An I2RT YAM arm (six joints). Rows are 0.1 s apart.
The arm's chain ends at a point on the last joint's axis. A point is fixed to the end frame.
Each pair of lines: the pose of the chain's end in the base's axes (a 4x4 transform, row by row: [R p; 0 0 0 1], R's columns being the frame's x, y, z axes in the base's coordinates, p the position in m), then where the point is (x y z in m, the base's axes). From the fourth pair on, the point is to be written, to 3 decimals.
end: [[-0.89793 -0.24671 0.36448 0.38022], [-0.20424 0.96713 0.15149 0.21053], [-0.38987 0.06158 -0.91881 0.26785], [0 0 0 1]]
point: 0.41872 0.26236 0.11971
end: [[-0.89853 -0.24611 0.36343 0.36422], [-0.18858 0.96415 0.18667 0.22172], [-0.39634 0.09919 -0.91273 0.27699], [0 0 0 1]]
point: 0.40257 0.27921 0.13091
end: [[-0.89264 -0.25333 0.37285 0.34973], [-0.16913 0.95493 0.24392 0.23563], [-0.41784 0.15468 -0.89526 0.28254], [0 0 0 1]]
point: 0.38941 0.30212 0.14070
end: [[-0.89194 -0.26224 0.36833 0.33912], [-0.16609 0.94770 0.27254 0.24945], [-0.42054 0.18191 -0.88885 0.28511], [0 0 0 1]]
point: 0.378 0.320 0.145
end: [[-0.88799 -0.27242 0.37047 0.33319], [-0.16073 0.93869 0.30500 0.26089], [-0.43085 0.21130 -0.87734 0.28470], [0 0 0 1]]
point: 0.372 0.337 0.147
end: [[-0.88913 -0.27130 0.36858 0.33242], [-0.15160 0.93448 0.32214 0.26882], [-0.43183 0.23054 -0.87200 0.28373], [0 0 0 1]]
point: 0.371 0.347 0.148
